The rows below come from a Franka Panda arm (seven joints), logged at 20 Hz.
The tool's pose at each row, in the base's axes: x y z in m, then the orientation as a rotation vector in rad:
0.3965, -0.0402, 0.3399, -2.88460, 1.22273, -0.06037
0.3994, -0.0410, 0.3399, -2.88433, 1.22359, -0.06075
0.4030, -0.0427, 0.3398, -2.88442, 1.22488, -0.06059
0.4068, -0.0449, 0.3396, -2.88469, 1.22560, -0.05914
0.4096, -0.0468, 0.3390, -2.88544, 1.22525, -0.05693
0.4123, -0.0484, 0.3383, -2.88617, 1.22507, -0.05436
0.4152, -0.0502, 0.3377, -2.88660, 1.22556, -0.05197
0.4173, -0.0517, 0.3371, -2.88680, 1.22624, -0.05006
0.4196, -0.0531, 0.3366, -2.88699, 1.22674, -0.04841
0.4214, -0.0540, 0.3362, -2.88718, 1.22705, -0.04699
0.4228, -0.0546, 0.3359, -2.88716, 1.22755, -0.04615
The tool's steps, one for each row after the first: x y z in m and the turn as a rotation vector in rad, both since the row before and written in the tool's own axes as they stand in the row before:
0.0026, -0.0015, 0.0001, 0.00000, 0.00027, 0.00057
0.0037, -0.0014, 0.0003, -0.00059, 0.00014, 0.00072
0.0042, -0.0012, 0.0004, -0.00083, -0.00066, 0.00035
0.0033, -0.0007, 0.0007, -0.00102, -0.00111, -0.00040
0.0030, -0.0008, 0.0008, -0.00115, -0.00130, -0.00029
0.0033, -0.0008, 0.0007, -0.00110, -0.00119, 0.00018
0.0025, -0.0005, 0.0007, -0.00087, -0.00096, 0.00035
0.0026, -0.0007, 0.0006, -0.00073, -0.00083, 0.00024
0.0019, -0.0007, 0.0005, -0.00061, -0.00073, 0.00013
0.0014, -0.0006, 0.0003, -0.00037, -0.00043, 0.00030

